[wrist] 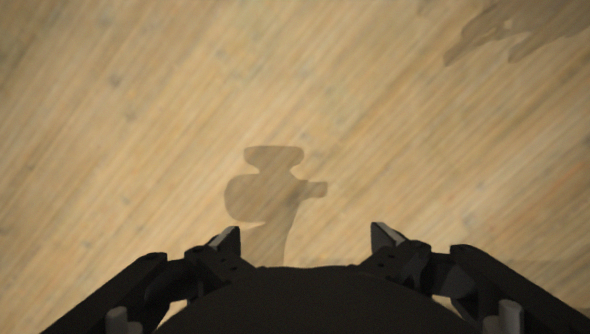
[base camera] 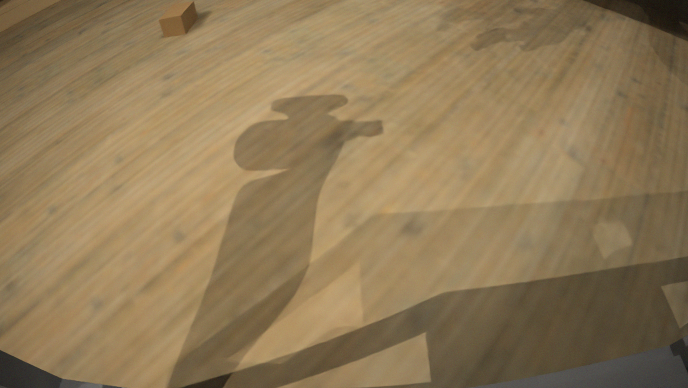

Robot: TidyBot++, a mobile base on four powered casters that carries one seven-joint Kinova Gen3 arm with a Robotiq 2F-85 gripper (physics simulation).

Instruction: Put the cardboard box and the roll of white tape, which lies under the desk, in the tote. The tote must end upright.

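Places are measured from the arm's base along level axes (x back, y up, z left), in metres.
Pixels of known places: gripper, fingertip midpoint: [wrist: 305,238].
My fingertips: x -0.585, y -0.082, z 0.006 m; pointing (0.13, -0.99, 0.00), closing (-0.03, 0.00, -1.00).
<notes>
Behind a point stands the place of what it marks.
The cardboard box [base camera: 176,22] {x -0.935, y -0.362, z 0.387 m}, small and brown, sits on the wooden floor at the top left of the base camera view. It does not show in the wrist view. My gripper [wrist: 305,238] {x -0.585, y -0.082, z 0.006 m} is open and empty in the wrist view, pointing down above the floor. The gripper does not show in the base camera view. The tote and the roll of white tape do not show in either view.
Shadows of the arm and base lie across the wooden floor [base camera: 450,125] {x -0.528, y -0.397, z -0.143 m} [wrist: 150,125] {x -0.658, y -0.397, z 0.296 m}. A pale wooden strip [base camera: 25,12] {x -1.472, y -0.373, z 1.299 m} runs along the top left corner of the base camera view. A dark area [base camera: 665,15] {x -1.053, y -0.397, z -0.995 m} shows at its top right corner.
</notes>
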